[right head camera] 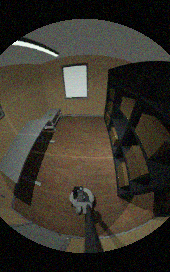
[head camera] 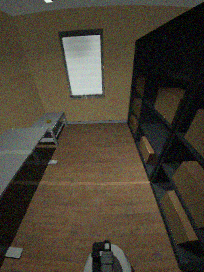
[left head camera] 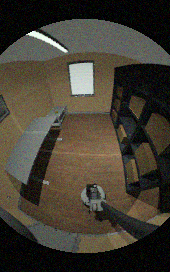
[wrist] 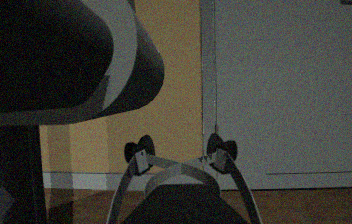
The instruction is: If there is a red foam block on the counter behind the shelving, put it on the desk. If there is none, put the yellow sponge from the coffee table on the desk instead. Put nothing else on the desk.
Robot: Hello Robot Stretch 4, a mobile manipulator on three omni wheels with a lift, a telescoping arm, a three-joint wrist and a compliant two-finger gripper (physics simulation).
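Places are measured from the robot's base along level axes (x back, y right, z up), in centimetres.
Pixels of known places: gripper, fingertip midpoint: [right head camera: 74,207] [left head camera: 87,205] [wrist: 180,147].
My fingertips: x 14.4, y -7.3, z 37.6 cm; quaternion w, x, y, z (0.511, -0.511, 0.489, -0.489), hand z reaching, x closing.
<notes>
Behind a point stands the place of what it marks.
A small yellow object, likely the sponge [head camera: 48,121] @[x -213.9, y -122.5, z 45.6 cm], lies on the low coffee table [head camera: 59,117] @[x -239.4, y -106.1, z 41.6 cm] at the far left of the head view. The long pale surface along the left wall, likely the desk [head camera: 15,145] @[x -106.6, y -116.1, z 69.2 cm] [left head camera: 31,145] @[x -60.6, y -107.1, z 69.2 cm] [right head camera: 22,145] @[x -63.3, y -112.4, z 69.2 cm], has no red block visible on it. Tall dark shelving [head camera: 162,60] @[x -179.6, y 86.8, z 152.9 cm] [left head camera: 142,80] @[x -175.2, y 115.5, z 161.2 cm] [right head camera: 135,82] @[x -174.5, y 116.3, z 158.9 cm] stands on the right. The counter behind it and a red foam block do not show. My gripper [wrist: 180,147] @[x 14.4, y -7.3, z 37.6 cm] is open in the wrist view, its fingertips wide apart with nothing between them, facing a wall and a door.
Brown boxes [head camera: 178,220] [left head camera: 145,159] sit on the shelves. A wooden floor aisle [head camera: 95,160] runs between the desk and shelving to the wall below the window [head camera: 84,65] @[x -279.7, y -35.6, z 146.3 cm]. Pale desk feet [head camera: 14,252] stand on the left. A grey door [wrist: 285,100] @[x 94.6, y -54.1, z 41.2 cm] shows in the wrist view.
</notes>
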